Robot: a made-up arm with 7 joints. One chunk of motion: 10 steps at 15 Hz.
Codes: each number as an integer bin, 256 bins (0 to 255) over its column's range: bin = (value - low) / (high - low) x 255, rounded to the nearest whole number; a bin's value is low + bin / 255 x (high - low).
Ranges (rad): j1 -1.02..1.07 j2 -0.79..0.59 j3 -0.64..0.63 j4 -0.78..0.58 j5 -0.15..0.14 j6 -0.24..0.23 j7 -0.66..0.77
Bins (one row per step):
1: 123 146 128 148 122 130 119
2: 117 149 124 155 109 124 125
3: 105 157 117 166 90 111 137
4: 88 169 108 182 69 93 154
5: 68 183 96 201 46 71 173
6: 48 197 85 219 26 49 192
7: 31 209 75 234 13 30 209
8: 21 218 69 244 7 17 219
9: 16 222 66 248 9 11 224
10: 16 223 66 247 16 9 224
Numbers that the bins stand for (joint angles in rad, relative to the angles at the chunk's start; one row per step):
1: -0.0119 0.0001 -0.0025 0.0093 -0.0113 -0.0004 0.0073
2: -0.0611 0.0164 -0.0224 0.0467 -0.0260 -0.0115 0.0410
3: -0.1594 0.0596 -0.0573 0.1053 -0.0476 -0.0354 0.1083
4: -0.2987 0.1246 -0.1021 0.1907 -0.0715 -0.0686 0.2036
5: -0.4627 0.2004 -0.1619 0.2920 -0.0977 -0.1091 0.3102
6: -0.6266 0.2761 -0.2167 0.3880 -0.1204 -0.1497 0.4167
7: -0.7659 0.3411 -0.2665 0.4680 -0.1352 -0.1847 0.5120
8: -0.8479 0.3898 -0.2964 0.5213 -0.1420 -0.2087 0.5681
9: -0.8889 0.4114 -0.3113 0.5427 -0.1398 -0.2197 0.5962
10: -0.8889 0.4168 -0.3113 0.5373 -0.1318 -0.2234 0.5962

